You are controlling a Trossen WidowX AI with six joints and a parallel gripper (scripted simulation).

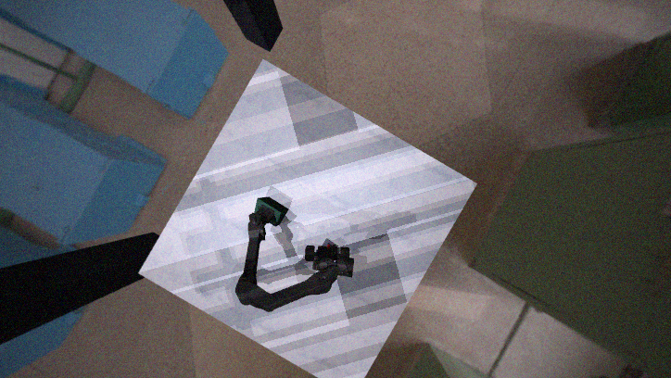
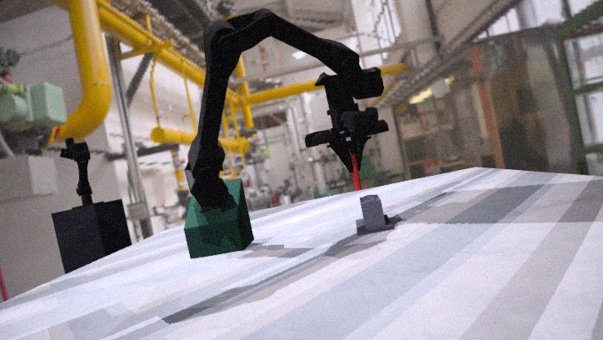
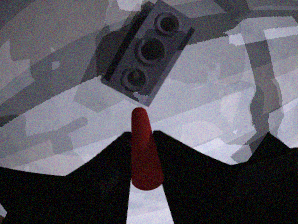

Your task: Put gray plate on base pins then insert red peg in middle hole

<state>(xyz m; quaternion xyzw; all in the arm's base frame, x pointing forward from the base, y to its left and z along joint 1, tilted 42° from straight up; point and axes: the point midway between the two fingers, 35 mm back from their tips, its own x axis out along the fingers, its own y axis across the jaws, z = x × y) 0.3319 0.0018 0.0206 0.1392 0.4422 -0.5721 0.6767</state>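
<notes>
Right now the gray plate is 7 cm below my gripper tip, 5 cm to the right of it and 1 cm ahead of it. From my gripper tip the other things lie so: red peg (right at my gripper tip); dark base (11 cm below, 5 cm to the right, 1 cm ahead).
</notes>
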